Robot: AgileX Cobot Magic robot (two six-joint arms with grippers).
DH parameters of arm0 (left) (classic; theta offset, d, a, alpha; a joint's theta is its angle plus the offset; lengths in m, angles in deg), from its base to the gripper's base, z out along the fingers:
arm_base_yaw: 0 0.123 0 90
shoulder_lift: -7.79 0 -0.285 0
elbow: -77.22 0 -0.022 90
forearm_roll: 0 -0.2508 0 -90
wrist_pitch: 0 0 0.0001 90
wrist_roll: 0 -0.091 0 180
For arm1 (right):
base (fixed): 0 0 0 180
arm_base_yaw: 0 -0.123 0 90
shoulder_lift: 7.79 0 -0.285 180
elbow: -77.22 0 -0.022 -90
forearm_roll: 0 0.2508 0 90
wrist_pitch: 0 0 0.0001 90
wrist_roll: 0 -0.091 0 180
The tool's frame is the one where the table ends.
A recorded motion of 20 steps. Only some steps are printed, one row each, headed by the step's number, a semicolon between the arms.
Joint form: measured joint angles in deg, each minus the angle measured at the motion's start. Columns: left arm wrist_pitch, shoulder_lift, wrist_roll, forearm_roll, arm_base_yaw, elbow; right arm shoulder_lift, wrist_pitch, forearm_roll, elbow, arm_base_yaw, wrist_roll.
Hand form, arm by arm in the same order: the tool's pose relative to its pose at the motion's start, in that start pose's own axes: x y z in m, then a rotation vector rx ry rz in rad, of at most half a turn. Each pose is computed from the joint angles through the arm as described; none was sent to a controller.
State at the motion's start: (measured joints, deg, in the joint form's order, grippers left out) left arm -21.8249 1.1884 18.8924 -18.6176 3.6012 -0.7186; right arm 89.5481 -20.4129 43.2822 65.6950 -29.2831 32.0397
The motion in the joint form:
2: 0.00 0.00 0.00 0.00 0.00 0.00; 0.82 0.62 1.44 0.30 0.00 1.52
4: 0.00 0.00 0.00 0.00 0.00 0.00; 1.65 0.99 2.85 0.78 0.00 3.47
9: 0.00 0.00 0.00 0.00 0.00 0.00; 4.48 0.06 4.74 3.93 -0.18 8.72
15: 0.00 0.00 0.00 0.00 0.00 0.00; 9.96 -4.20 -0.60 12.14 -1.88 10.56
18: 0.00 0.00 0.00 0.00 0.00 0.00; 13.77 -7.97 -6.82 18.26 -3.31 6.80
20: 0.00 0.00 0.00 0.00 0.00 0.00; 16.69 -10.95 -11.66 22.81 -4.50 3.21
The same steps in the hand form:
2: 0.0000 0.0000 0.0000 0.0000 0.0000 0.0000; -0.0003 -0.0011 0.0043 0.0000 -0.0051 -0.0008
4: 0.0000 0.0000 0.0000 0.0000 0.0000 0.0000; -0.0012 -0.0018 0.0084 -0.0021 -0.0092 -0.0102
9: 0.0000 0.0000 0.0000 0.0000 0.0000 0.0000; -0.0082 -0.0007 0.0207 -0.0239 -0.0080 -0.0739
15: 0.0000 0.0000 0.0000 0.0000 0.0000 0.0000; -0.0232 0.0109 0.0434 -0.0702 0.0306 -0.2218
18: 0.0000 0.0000 0.0000 0.0000 0.0000 0.0000; -0.0315 0.0199 0.0589 -0.0897 0.0766 -0.2803
20: 0.0000 0.0000 0.0000 0.0000 0.0000 0.0000; -0.0356 0.0267 0.0708 -0.0960 0.1180 -0.3129

